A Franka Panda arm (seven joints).
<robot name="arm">
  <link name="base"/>
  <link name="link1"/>
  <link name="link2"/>
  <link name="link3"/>
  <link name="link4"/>
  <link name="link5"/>
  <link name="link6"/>
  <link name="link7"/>
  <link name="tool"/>
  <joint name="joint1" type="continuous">
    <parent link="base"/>
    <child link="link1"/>
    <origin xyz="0 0 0.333"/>
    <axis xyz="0 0 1"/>
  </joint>
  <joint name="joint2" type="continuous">
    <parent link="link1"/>
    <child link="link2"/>
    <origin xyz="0 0 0"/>
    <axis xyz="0 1 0"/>
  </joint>
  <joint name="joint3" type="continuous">
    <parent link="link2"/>
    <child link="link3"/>
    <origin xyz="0 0 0.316"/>
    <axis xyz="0 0 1"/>
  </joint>
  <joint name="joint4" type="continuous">
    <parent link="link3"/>
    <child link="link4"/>
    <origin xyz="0.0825 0 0"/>
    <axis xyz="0 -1 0"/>
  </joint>
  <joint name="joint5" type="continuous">
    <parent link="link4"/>
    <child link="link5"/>
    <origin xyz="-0.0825 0 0.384"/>
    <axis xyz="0 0 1"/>
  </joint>
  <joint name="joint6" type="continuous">
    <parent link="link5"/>
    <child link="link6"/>
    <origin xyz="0 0 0"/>
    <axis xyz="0 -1 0"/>
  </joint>
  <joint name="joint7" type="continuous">
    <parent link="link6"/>
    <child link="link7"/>
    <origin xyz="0.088 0 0"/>
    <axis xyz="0 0 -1"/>
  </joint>
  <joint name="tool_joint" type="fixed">
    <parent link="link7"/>
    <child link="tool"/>
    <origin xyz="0 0 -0.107" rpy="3.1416 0 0"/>
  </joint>
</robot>
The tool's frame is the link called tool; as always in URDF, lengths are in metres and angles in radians. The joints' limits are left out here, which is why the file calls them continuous.
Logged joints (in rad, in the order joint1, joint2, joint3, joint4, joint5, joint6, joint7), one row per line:
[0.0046, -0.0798, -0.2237, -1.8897, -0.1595, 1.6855, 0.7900]
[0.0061, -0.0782, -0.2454, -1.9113, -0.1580, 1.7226, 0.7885]
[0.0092, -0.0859, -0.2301, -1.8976, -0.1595, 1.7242, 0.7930]
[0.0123, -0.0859, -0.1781, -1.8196, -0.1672, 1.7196, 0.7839]
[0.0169, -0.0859, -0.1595, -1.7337, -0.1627, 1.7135, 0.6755]
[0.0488, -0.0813, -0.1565, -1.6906, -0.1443, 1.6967, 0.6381]
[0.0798, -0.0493, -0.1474, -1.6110, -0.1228, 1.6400, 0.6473]
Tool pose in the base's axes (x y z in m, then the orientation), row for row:
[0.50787, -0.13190, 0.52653, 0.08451, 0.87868, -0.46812, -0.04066]
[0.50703, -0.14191, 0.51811, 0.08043, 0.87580, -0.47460, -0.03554]
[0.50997, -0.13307, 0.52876, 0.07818, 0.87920, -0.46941, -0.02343]
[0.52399, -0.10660, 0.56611, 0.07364, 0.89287, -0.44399, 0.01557]
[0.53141, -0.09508, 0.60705, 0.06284, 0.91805, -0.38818, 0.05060]
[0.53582, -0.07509, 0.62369, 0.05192, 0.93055, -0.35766, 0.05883]
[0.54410, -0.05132, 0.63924, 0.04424, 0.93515, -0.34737, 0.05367]
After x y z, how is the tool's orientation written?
As a quaternion, w x y z.
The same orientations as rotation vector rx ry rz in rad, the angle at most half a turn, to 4 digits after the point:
[2.6211, -1.3964, -0.1213]
[2.6189, -1.4192, -0.1063]
[2.6325, -1.4055, -0.0702]
[2.6807, -1.3330, 0.0467]
[2.7742, -1.1730, 0.1529]
[2.8306, -1.0879, 0.1789]
[2.8579, -1.0616, 0.1640]

